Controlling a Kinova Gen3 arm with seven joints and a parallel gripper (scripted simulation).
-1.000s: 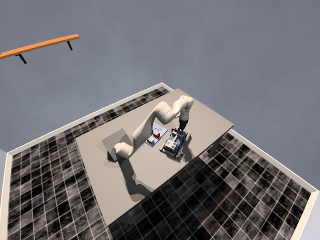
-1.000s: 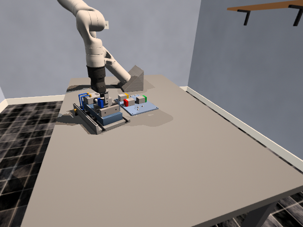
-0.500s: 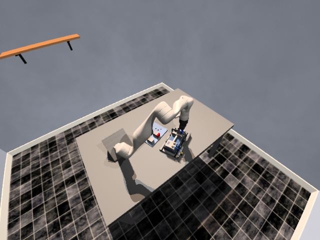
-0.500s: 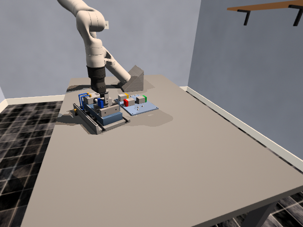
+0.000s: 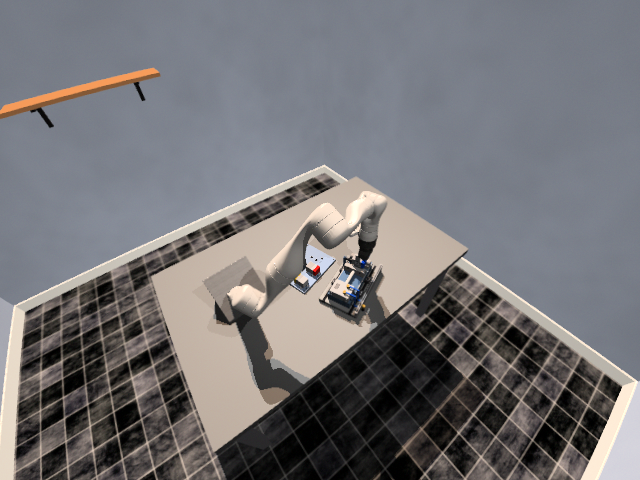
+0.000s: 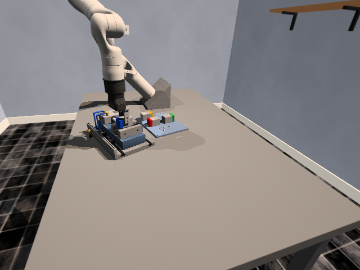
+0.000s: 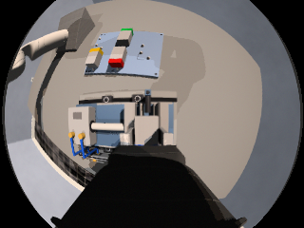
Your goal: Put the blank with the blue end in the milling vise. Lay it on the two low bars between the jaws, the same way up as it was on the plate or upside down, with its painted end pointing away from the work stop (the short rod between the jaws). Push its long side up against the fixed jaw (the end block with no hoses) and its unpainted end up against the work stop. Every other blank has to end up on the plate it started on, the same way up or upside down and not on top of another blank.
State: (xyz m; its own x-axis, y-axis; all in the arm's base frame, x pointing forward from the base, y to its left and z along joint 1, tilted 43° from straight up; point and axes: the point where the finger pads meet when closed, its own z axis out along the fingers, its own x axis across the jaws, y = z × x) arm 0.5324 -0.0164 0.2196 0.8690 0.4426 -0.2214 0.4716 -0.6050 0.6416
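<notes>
Now: the blue-ended blank 2 cm below my hand. Also, from my hand: light blue plate: 19 cm behind, 18 cm to the left, 13 cm below; then red-ended blank: 18 cm behind, 14 cm to the left, 11 cm below; then fixed jaw: 6 cm below, 3 cm ahead, 2 cm to the left.
</notes>
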